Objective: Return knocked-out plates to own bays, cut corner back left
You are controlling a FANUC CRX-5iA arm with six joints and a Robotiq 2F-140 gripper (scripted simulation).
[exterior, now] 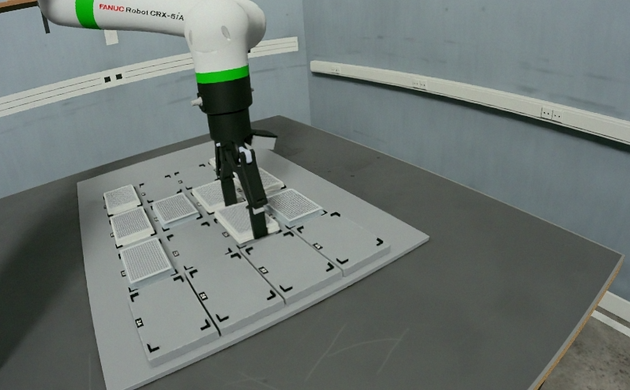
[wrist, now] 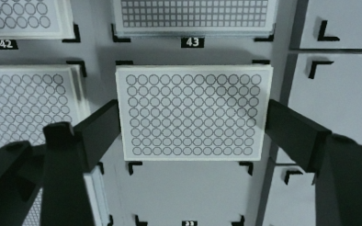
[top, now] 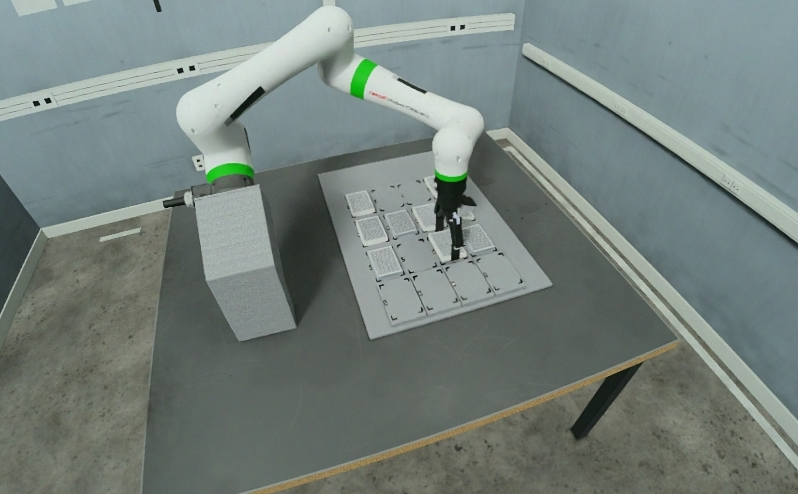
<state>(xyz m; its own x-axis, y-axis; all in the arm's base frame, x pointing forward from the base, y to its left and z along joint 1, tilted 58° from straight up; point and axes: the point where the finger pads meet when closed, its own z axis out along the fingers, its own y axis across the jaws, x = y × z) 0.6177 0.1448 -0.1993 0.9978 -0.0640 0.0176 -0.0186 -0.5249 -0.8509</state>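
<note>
My hand is 60 mm short of the bay label and 30 mm above it. The rest, counted from my hand: 384-well plate: 210 mm behind, 20 mm below; then label 22: 170 mm to the left, 150 mm behind, 30 mm below.
</note>
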